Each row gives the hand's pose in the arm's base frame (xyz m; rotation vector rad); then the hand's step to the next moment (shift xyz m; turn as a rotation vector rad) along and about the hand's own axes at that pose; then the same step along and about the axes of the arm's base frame.
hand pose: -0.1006 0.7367 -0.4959 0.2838 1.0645 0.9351
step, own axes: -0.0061 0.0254 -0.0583 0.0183 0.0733 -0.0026
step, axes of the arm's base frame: -0.0632 -0.0024 -0.0093 -0.0371 0.0575 0.0322
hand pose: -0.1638 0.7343 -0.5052 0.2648 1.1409 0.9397
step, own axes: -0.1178 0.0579 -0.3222 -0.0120 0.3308 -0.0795
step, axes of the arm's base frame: -0.3178 -0.1390 -0.0267 -0.2349 0.1704 0.1780
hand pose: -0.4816 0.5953 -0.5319 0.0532 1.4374 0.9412
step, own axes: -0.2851 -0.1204 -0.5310 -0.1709 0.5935 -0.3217
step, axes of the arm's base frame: -0.3461 -0.5045 0.0590 -0.5511 0.1318 0.4048
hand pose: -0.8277 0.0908 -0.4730 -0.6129 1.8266 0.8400
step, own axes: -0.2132 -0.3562 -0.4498 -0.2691 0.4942 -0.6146
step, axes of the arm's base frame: 0.0813 -0.5654 0.2200 -0.6098 -0.1541 0.5466
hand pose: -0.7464 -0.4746 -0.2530 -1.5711 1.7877 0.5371
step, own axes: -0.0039 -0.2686 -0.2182 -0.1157 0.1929 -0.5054
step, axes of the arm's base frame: 0.2132 -0.1993 0.1861 -0.2969 -0.2387 0.4011
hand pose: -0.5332 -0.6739 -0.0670 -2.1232 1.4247 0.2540
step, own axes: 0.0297 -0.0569 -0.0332 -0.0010 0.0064 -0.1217
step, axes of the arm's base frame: 0.0584 -0.0260 0.0336 -0.0244 -0.0677 0.0984
